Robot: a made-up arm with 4 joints.
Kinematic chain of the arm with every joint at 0, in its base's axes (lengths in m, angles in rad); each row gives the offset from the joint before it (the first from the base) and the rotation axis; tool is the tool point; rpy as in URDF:
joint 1: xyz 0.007 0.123 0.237 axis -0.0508 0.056 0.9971
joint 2: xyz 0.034 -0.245 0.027 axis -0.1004 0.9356 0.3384
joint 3: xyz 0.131 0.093 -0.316 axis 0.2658 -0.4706 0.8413
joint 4: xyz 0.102 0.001 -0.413 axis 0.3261 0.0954 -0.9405
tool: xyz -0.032 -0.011 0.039 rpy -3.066 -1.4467 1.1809
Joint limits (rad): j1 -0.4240..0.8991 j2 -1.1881..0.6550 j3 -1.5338..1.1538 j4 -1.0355..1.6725
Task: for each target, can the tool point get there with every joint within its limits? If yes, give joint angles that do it. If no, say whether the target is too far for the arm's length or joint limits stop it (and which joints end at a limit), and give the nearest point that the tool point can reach.
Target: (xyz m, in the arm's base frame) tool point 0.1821 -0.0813 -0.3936
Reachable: yes | joints 0.0605 -0.1814 -0.8763 0.8140
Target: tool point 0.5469 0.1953 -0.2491
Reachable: yes | joints 0.6114 -0.7142 -0.6976 0.6861
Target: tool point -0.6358 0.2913 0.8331
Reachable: no: joint limits stop it (at a limit: joint 1, joint 2, joint 3) | nearest point -0.4793 0.0347 -0.1579 | short by 1.036 m
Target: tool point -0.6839 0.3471 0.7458
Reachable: no: joint limits stop it (at a limit: joint 1, joint 2, joint 3) | nearest point -0.4792 0.0359 -0.1582 | short by 0.978 m
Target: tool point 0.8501 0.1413 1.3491
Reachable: no: too far | nearest point 0.7564 0.0921 0.3470 | short by 1.008 m
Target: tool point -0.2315 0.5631 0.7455
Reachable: no: joint limits stop it (at a limit: joint 1, joint 2, joint 3, joint 4) | nearest point 0.5398 0.6370 0.2853 | short by 0.901 m
